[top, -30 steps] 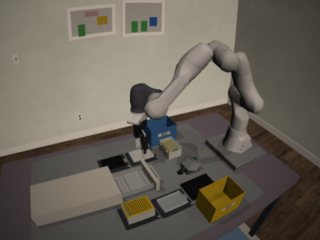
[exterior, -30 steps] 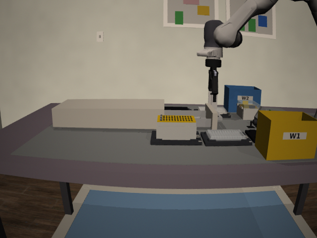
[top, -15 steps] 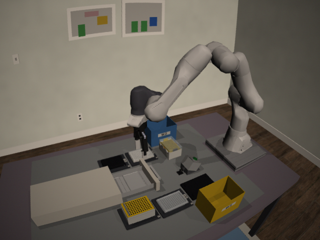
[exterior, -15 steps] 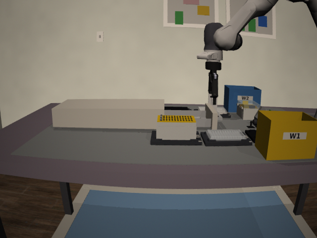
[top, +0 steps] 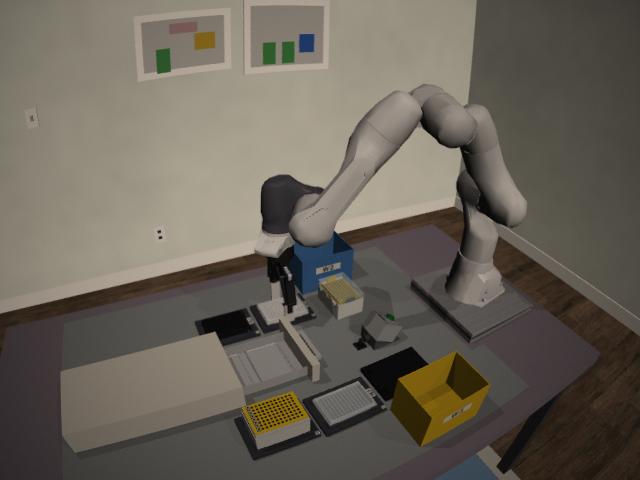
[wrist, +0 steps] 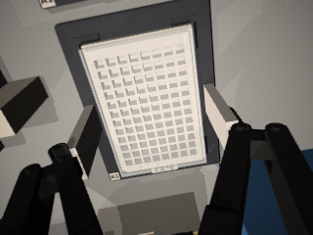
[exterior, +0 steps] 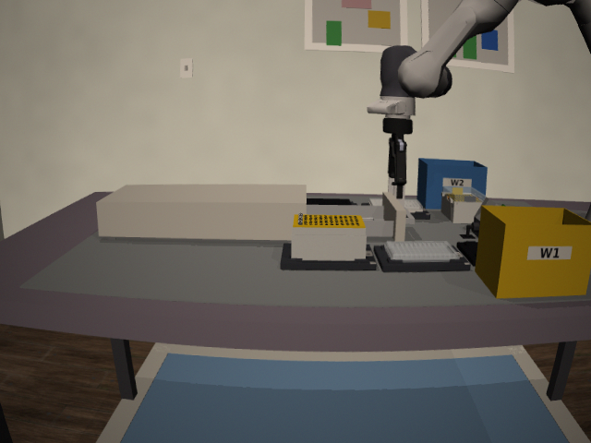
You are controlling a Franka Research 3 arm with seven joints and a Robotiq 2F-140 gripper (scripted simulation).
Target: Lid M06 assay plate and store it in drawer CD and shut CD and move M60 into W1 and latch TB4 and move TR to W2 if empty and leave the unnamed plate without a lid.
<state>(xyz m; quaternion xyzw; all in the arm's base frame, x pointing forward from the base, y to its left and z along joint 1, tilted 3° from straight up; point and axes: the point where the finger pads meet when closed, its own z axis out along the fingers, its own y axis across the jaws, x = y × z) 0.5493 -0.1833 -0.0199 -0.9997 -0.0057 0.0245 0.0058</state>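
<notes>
The white plate is 2 cm below my hand. Round my hand: blue bin W2: 18 cm behind, 13 cm to the right; black plate: 18 cm ahead, 2 cm below, 1 cm to the left; tip box TB4: 17 cm behind, 3 cm to the left.
</notes>
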